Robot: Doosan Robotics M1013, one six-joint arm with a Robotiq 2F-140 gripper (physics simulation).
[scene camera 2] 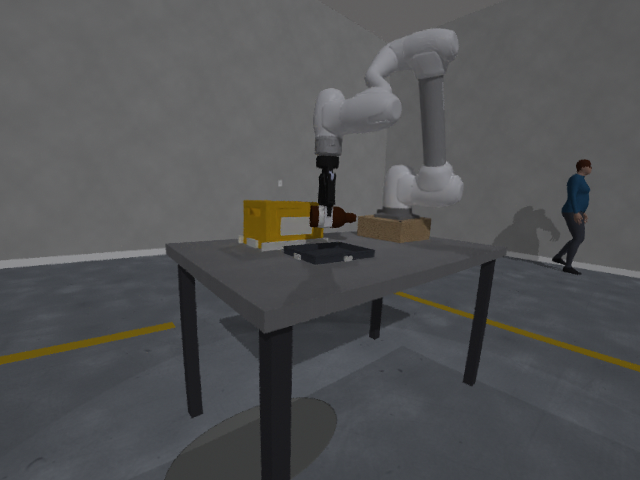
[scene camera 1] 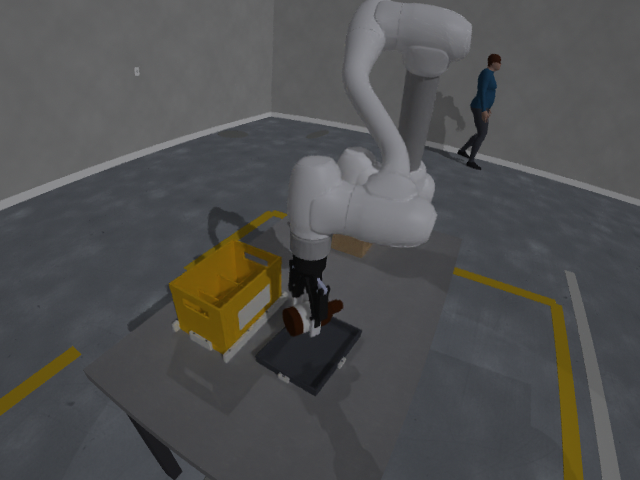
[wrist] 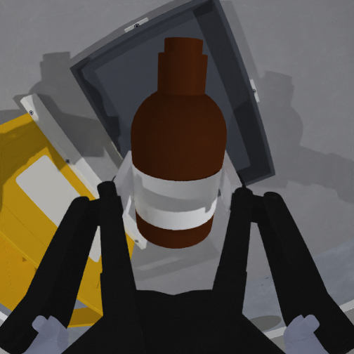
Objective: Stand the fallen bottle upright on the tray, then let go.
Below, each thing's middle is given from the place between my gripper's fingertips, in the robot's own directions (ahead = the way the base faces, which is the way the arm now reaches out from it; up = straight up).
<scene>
Now: hand 30 mm below the brown bottle (scene camera 1: 296,318), 20 mm past it and 10 mm to the right of it.
</scene>
